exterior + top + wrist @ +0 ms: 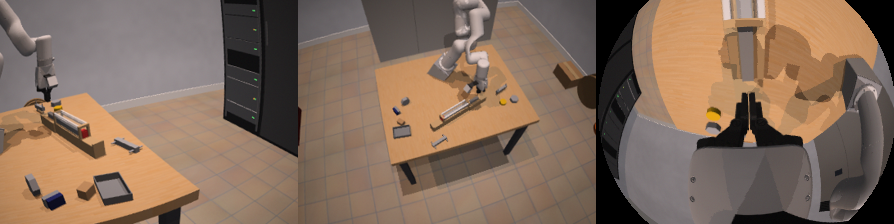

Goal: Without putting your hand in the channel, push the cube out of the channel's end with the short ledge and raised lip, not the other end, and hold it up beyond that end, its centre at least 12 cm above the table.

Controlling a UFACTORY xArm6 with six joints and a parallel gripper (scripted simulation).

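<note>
Right now my hand is 280 mm to the left of the red cube, 140 mm short of it and 80 mm above it. From my hand the other things lie so: grey tray 570 mm to the right, 180 mm ahead, 130 mm below; brown block 570 mm to the right, 120 mm below, 100 mm ahead; yellow disc 200 mm to the left, 130 mm below, 40 mm ahead.
</note>
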